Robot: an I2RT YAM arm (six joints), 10 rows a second.
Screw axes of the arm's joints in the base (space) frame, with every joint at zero. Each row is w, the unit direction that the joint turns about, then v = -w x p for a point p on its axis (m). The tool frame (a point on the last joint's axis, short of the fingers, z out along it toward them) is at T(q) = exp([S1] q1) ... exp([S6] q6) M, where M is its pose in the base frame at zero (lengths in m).
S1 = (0, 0, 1, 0, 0, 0)
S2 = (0, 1, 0, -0.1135, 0, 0.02)
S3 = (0, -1, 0, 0.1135, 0, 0.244)
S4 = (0, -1, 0, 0.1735, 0, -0.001)
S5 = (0, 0, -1, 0, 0.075, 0)
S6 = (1, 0, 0, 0, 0.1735, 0)
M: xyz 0.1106 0 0.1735 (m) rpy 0 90 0 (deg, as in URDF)
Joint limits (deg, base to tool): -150..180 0..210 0..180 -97..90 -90..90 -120..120
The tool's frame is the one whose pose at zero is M.
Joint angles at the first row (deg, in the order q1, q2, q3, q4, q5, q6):
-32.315 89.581 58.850 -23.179 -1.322 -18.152
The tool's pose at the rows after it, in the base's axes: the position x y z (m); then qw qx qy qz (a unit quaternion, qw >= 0):
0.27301 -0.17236 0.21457 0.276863 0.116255 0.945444 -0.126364
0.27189 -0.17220 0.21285 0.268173 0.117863 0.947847 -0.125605
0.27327 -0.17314 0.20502 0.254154 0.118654 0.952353 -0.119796
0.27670 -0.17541 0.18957 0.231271 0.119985 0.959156 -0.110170
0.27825 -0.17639 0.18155 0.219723 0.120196 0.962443 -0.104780
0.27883 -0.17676 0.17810 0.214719 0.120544 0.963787 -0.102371
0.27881 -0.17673 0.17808 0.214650 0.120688 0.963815 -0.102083
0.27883 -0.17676 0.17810 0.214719 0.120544 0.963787 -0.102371
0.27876 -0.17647 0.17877 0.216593 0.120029 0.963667 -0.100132
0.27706 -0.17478 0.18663 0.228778 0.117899 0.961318 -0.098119
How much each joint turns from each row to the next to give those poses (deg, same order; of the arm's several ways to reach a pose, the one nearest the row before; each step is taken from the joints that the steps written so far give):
0.000 0.000 -0.001 -0.656 0.874 0.000
-0.044 0.153 0.001 -0.830 0.350 0.000
0.000 1.399 -0.001 -0.415 0.087 0.000
0.000 2.885 0.001 -0.066 0.131 0.022
0.000 1.486 0.001 -0.023 0.000 -0.022
0.000 0.632 -0.003 -0.021 0.000 0.022
0.000 0.001 0.001 -0.022 -0.022 0.022
0.000 -0.001 -0.001 0.022 0.022 -0.022
0.001 -0.129 0.002 -0.044 -0.327 0.022
0.000 -1.508 0.001 -0.307 -0.831 0.001

